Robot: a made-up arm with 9 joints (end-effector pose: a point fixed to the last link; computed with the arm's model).
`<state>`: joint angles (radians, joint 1 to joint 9).
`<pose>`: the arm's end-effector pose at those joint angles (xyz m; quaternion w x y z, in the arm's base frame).
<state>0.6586 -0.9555 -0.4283 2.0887 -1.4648 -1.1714 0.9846 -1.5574 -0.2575</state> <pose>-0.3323 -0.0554 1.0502 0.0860 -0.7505 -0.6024 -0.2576</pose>
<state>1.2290 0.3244 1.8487 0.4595 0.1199 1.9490 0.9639 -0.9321 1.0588</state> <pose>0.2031 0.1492 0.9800 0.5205 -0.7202 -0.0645 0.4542</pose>
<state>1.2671 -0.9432 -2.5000 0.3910 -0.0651 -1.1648 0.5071 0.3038 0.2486</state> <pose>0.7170 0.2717 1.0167 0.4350 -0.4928 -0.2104 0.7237</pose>
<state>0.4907 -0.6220 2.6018 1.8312 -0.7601 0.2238 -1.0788 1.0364 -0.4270</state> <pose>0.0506 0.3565 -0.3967 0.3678 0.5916 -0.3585 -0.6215</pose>
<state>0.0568 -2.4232 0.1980 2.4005 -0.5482 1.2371 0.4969 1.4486 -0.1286</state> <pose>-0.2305 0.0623 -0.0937 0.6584 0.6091 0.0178 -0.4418</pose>
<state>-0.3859 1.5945 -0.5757 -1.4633 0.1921 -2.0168 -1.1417 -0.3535 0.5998</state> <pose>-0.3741 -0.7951 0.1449 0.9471 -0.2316 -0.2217 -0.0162</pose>
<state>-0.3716 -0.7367 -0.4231 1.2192 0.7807 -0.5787 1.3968 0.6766 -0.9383</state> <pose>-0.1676 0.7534 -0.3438 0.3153 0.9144 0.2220 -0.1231</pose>
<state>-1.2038 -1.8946 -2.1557 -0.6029 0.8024 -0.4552 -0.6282 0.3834 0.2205</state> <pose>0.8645 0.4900 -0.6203 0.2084 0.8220 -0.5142 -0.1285</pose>
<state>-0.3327 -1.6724 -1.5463 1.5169 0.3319 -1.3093 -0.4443 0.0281 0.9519</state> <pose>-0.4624 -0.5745 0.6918 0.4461 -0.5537 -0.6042 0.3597</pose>
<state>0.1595 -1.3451 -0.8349 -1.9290 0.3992 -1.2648 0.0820 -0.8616 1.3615</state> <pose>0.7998 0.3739 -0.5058 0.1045 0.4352 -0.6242 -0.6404</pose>
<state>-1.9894 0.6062 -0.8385 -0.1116 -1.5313 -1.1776 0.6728 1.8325 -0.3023</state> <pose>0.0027 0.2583 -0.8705 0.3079 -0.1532 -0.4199 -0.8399</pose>
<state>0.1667 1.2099 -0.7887 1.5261 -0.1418 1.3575 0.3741 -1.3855 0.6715</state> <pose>0.4122 -0.2218 0.5881 0.2289 -0.8545 0.4659 0.0164</pose>
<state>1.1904 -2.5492 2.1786 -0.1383 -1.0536 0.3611 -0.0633 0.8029 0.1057</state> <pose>-0.6825 -0.3610 0.4322 0.2475 -0.7525 -0.5945 0.1381</pose>
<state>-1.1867 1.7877 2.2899 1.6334 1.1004 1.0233 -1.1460 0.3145 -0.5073</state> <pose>0.0227 0.9850 -0.1453 0.0073 -0.9554 -0.2680 0.1237</pose>
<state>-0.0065 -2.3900 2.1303 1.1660 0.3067 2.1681 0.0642 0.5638 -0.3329</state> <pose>-0.2366 -0.4060 -0.3406 0.1463 0.4557 0.7836 0.3960</pose>
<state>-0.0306 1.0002 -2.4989 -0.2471 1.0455 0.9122 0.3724 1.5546 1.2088</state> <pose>0.0798 -0.0549 0.3277 0.4018 -0.2449 -0.0453 -0.8812</pose>
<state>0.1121 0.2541 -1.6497 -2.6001 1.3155 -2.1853 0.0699 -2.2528 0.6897</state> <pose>0.7172 -0.2823 0.2912 0.1202 0.3604 -0.9130 -0.1482</pose>
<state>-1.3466 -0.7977 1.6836 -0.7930 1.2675 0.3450 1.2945 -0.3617 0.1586</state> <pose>-0.2235 -1.0711 -0.4749 0.9523 0.0950 0.0248 -0.2888</pose>
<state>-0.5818 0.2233 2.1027 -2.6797 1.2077 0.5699 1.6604 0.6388 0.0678</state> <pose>-0.9288 -0.2427 -0.3159 0.2470 0.8010 0.5389 -0.0837</pose>
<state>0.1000 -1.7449 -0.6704 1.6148 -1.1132 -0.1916 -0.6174 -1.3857 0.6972</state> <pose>0.2533 -1.2091 0.2287 0.4275 -0.1309 -0.8659 -0.2244</pose>
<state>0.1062 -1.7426 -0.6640 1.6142 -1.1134 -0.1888 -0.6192 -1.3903 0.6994</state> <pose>0.2471 -1.2095 0.2287 0.4244 -0.1335 -0.8663 -0.2272</pose>
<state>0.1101 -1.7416 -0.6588 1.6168 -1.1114 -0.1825 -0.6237 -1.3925 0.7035</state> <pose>0.2404 -1.2100 0.2263 0.4214 -0.1357 -0.8666 -0.2302</pose>
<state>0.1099 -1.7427 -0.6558 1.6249 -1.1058 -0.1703 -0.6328 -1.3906 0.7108</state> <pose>0.2331 -1.2106 0.2201 0.4186 -0.1374 -0.8668 -0.2335</pose>
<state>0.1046 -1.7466 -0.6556 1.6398 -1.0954 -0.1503 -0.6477 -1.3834 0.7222</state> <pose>0.2247 -1.2112 0.2090 0.4159 -0.1385 -0.8670 -0.2372</pose>
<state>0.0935 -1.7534 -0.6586 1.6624 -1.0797 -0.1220 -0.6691 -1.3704 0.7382</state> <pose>0.2152 -1.2116 0.1932 0.4129 -0.1390 -0.8672 -0.2411</pose>
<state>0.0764 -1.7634 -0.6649 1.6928 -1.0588 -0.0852 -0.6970 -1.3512 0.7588</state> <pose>0.2047 -1.2113 0.1732 0.4094 -0.1388 -0.8678 -0.2451</pose>
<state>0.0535 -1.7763 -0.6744 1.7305 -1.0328 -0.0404 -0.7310 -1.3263 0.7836</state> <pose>0.1932 -1.2098 0.1500 0.4046 -0.1383 -0.8690 -0.2489</pose>
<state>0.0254 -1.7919 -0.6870 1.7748 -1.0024 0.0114 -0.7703 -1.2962 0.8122</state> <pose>0.1814 -1.2067 0.1256 0.3980 -0.1375 -0.8713 -0.2520</pose>
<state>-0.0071 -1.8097 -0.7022 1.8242 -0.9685 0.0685 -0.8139 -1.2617 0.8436</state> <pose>0.1700 -1.2018 0.1017 0.3893 -0.1365 -0.8749 -0.2538</pose>
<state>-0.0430 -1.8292 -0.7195 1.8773 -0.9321 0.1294 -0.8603 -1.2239 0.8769</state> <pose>0.1598 -1.1953 0.0797 0.3782 -0.1355 -0.8799 -0.2539</pose>
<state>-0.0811 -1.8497 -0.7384 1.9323 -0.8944 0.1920 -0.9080 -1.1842 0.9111</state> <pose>0.1515 -1.1873 0.0611 0.3646 -0.1347 -0.8862 -0.2520</pose>
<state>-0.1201 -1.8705 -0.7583 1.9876 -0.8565 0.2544 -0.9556 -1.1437 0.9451</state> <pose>0.1456 -1.1784 0.0469 0.3490 -0.1339 -0.8938 -0.2478</pose>
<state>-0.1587 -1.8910 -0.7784 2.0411 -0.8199 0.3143 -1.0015 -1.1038 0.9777</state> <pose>0.1427 -1.1691 0.0369 0.3321 -0.1330 -0.9020 -0.2416</pose>
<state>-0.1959 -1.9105 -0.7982 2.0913 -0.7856 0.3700 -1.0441 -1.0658 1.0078</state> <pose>0.1425 -1.1599 0.0308 0.3148 -0.1319 -0.9104 -0.2339</pose>
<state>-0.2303 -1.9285 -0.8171 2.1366 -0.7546 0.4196 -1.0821 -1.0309 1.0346</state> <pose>0.1447 -1.1513 0.0282 0.2981 -0.1304 -0.9184 -0.2250</pose>
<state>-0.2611 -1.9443 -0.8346 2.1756 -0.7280 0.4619 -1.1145 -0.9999 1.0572</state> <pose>0.1490 -1.1435 0.0277 0.2829 -0.1282 -0.9257 -0.2161</pose>
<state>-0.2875 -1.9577 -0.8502 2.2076 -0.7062 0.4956 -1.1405 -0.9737 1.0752</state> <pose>0.1547 -1.1370 0.0289 0.2703 -0.1255 -0.9317 -0.2075</pose>
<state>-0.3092 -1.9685 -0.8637 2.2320 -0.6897 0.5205 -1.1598 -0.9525 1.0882</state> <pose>0.1615 -1.1319 0.0303 0.2609 -0.1222 -0.9365 -0.2001</pose>
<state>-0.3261 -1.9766 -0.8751 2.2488 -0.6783 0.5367 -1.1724 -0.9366 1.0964</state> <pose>0.1687 -1.1282 0.0316 0.2549 -0.1183 -0.9398 -0.1942</pose>
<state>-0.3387 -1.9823 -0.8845 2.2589 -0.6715 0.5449 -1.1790 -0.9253 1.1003</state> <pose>0.1763 -1.1259 0.0325 0.2524 -0.1141 -0.9420 -0.1897</pose>
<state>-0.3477 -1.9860 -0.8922 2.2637 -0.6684 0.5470 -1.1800 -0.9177 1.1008</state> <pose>0.1835 -1.1247 0.0328 0.2530 -0.1097 -0.9429 -0.1865</pose>
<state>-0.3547 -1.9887 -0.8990 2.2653 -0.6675 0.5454 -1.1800 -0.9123 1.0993</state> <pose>0.1916 -1.1240 0.0330 0.2546 -0.1049 -0.9436 -0.1840</pose>
